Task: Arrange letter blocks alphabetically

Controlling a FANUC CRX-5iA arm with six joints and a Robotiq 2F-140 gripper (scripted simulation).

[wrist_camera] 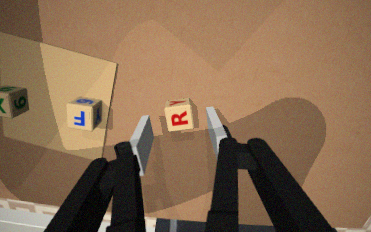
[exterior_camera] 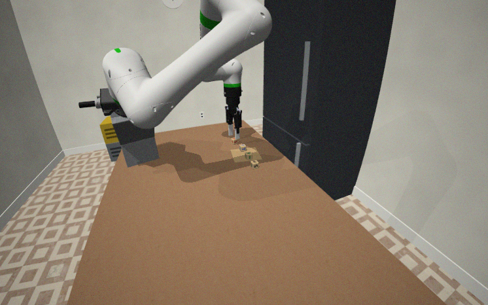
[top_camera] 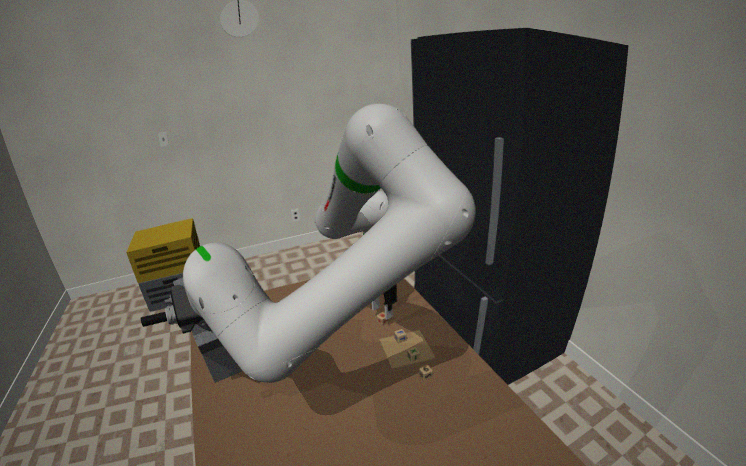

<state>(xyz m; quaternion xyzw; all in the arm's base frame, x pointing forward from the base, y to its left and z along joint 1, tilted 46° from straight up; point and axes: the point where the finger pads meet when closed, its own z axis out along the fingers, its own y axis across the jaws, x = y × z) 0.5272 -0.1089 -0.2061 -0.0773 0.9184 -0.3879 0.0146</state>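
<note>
Now: hand 60 mm above the R block. Also, from my hand: F block: 110 mm to the right, 50 mm below; tan mat: 160 mm to the right, 70 mm below, 10 mm behind; X block: 210 mm to the right, 50 mm below, 20 mm behind.
</note>
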